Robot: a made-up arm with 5 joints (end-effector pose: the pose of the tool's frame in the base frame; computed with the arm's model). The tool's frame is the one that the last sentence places. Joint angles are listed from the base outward.
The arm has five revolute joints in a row. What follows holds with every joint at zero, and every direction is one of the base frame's. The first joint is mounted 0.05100 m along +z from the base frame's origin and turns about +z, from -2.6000 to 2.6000 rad. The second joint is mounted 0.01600 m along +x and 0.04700 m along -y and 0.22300 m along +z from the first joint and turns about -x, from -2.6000 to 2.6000 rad. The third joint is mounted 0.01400 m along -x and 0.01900 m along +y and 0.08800 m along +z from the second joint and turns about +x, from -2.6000 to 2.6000 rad. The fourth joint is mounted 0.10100 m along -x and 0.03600 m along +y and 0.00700 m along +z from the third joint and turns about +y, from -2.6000 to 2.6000 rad. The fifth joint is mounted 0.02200 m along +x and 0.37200 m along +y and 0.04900 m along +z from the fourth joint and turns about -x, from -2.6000 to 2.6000 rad. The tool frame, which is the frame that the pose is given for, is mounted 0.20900 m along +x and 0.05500 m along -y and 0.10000 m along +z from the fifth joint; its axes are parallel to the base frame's.
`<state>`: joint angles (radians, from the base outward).
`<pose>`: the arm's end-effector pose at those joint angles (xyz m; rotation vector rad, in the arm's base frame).
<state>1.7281 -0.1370 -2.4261 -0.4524 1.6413</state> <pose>0.2168 0.1017 -0.1498 1.1231 2.1855 0.6337</pose>
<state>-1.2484 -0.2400 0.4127 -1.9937 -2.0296</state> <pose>0.0269 0.1704 0.7596 0.1258 -2.1010 0.9074</pose>
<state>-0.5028 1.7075 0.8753 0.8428 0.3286</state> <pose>0.2769 0.1399 -0.0830 -0.8555 1.1260 -0.6393</pose>
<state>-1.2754 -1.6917 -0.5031 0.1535 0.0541</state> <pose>-0.0665 -0.1796 0.6603 1.0406 -0.5984 -1.0344</pose>
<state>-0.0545 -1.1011 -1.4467 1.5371 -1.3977</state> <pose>-0.0742 0.0939 0.0189 0.8623 1.0109 -1.2685</pose>
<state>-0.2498 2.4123 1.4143 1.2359 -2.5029</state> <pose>-0.0773 0.0353 -0.2600 1.2946 -0.4128 -1.5342</pose>
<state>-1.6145 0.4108 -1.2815 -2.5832 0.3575</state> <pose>-0.0331 0.3825 -0.0405 -1.6918 -0.8406 0.7358</pose>
